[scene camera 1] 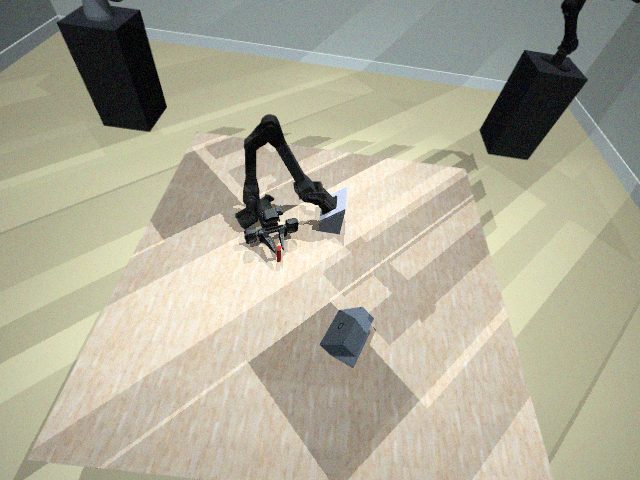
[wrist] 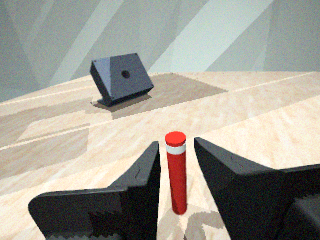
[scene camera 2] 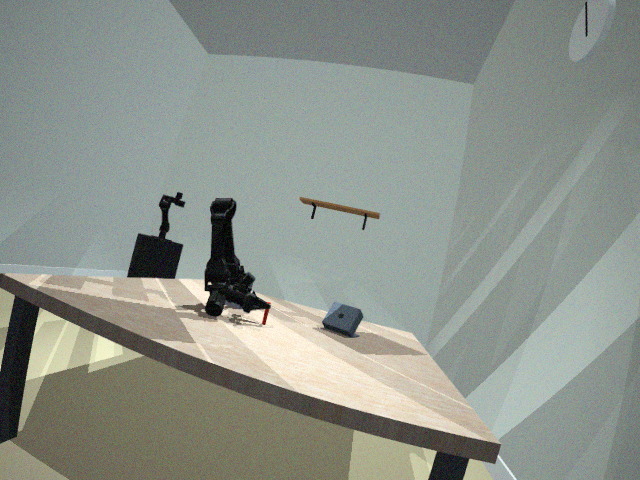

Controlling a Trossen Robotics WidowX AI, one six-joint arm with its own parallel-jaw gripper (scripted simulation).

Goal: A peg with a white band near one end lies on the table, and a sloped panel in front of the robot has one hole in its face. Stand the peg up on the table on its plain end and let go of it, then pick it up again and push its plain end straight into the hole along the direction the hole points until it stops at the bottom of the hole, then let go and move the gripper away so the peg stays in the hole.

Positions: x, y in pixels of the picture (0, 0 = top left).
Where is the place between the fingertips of my gripper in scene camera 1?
At 279, 251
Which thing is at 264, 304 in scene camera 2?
My gripper.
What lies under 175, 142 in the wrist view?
A red peg.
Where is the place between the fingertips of my gripper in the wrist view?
176, 144
